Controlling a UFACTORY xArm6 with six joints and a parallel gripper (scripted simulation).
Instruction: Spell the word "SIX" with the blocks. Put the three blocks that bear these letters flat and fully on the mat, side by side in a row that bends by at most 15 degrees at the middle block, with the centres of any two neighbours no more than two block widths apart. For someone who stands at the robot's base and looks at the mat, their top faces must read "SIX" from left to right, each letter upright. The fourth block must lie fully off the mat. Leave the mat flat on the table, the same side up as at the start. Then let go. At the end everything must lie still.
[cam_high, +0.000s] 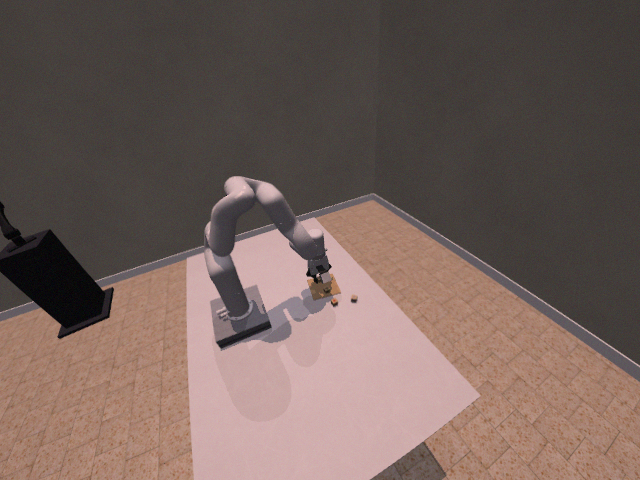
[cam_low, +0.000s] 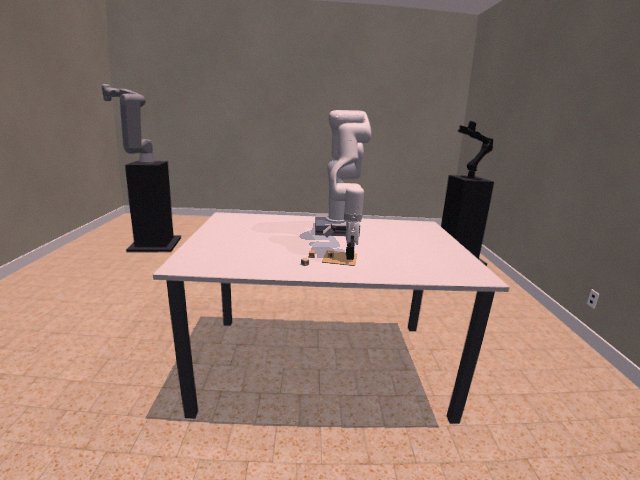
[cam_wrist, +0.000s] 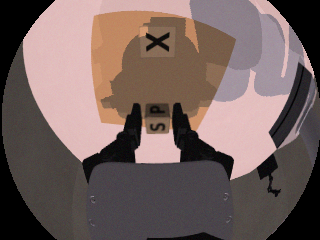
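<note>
Right now the tan mat is 1 cm behind my hand, 4 cm to the right of it and 2 cm below it.
</note>
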